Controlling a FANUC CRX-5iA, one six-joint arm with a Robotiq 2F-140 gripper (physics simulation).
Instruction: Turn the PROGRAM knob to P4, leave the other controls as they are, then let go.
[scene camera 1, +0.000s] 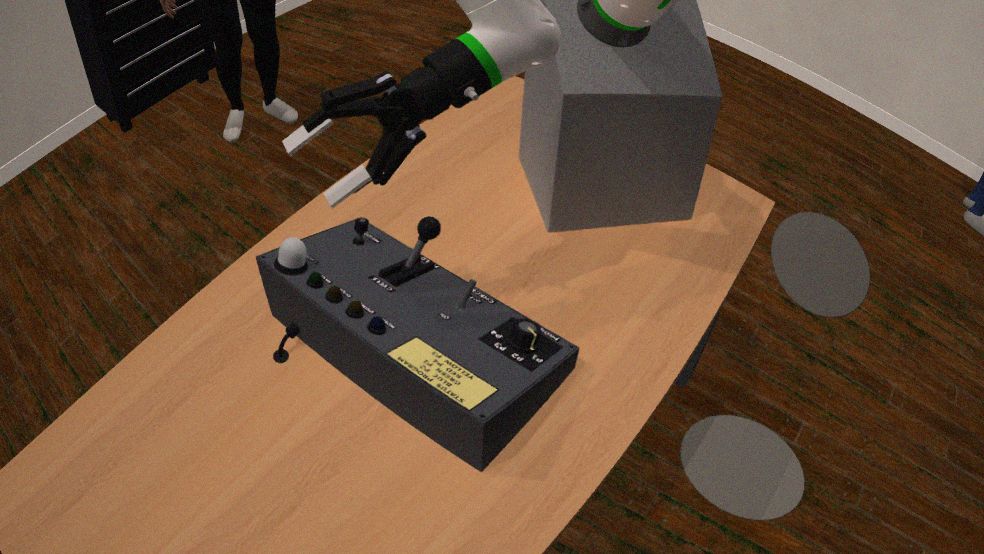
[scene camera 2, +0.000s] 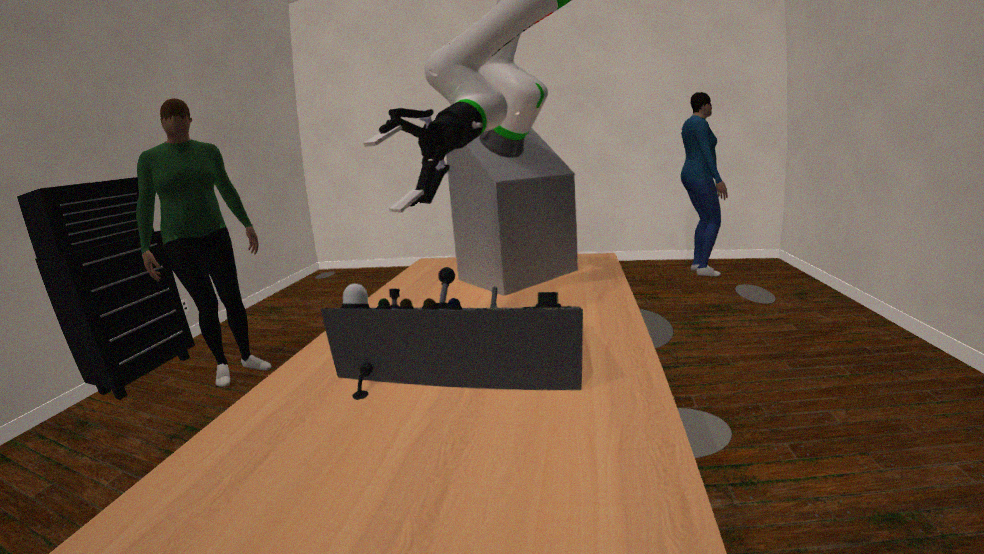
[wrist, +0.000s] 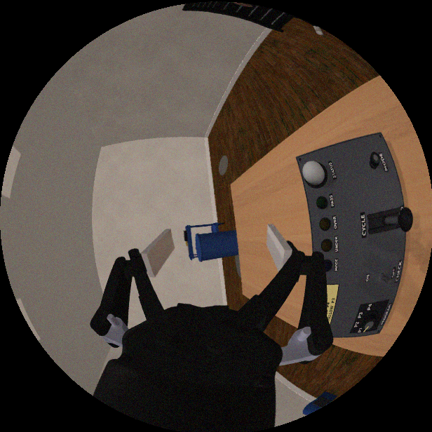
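Where they show: gripper, between the fingertips: (scene camera 1: 307, 175) (scene camera 2: 382, 178); arm's base, origin of its link: (scene camera 1: 613, 14) (scene camera 2: 501, 143).
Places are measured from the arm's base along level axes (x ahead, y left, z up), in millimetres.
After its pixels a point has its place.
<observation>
The PROGRAM knob (scene camera 1: 527, 330) @(x 470, y 227, z -335 mm) (scene camera 2: 547, 299) @(x 488, y 224, z -345 mm) (wrist: 369, 325) is a dark round knob at one end of the grey control box (scene camera 1: 385, 364) @(x 678, y 139, z -316 mm) (scene camera 2: 454, 347) @(x 684, y 92, z -369 mm) (wrist: 345, 187). Its yellow pointer line points towards P1. The CHECK toggle (scene camera 1: 468, 294) @(x 476, y 106, z -347 mm) (scene camera 2: 493, 297) @(x 481, y 102, z -347 mm) leans away from ON. The CYCLE lever (scene camera 1: 428, 228) @(x 453, y -14, z -298 mm) (scene camera 2: 446, 275) @(x 460, y -17, z -305 mm) (wrist: 405, 219) tilts towards the pedestal side. The small MODE control (scene camera 1: 360, 227) @(x 516, y -129, z -331 mm) (wrist: 374, 160) stands near the unlit white STATUS dome (scene camera 1: 292, 253) @(x 674, y -108, z -270 mm) (scene camera 2: 355, 295) @(x 684, y -110, z -278 mm) (wrist: 314, 172). My gripper (scene camera 1: 309, 173) @(x 666, y -20, z -63 mm) (scene camera 2: 382, 176) @(x 666, y -20, z -63 mm) (wrist: 218, 237) is open and empty, above and apart from the box, away from the knob.
The box stands on the wooden table (scene camera 1: 192, 440) @(x 1011, y -51, z -457 mm) (scene camera 2: 440, 474) @(x 907, y 153, z -456 mm). A grey pedestal (scene camera 1: 619, 158) @(x 74, y 102, z -273 mm) (scene camera 2: 537, 227) @(x 56, y 114, z -272 mm) stands behind it. A small black jointed piece (scene camera 1: 282, 344) @(x 749, y -87, z -429 mm) (scene camera 2: 362, 381) @(x 750, y -86, z -430 mm) is at the box's front. A person in green (scene camera 2: 185, 185) and a black cabinet (scene camera 2: 103, 275) are left; another person (scene camera 2: 700, 172) is right.
</observation>
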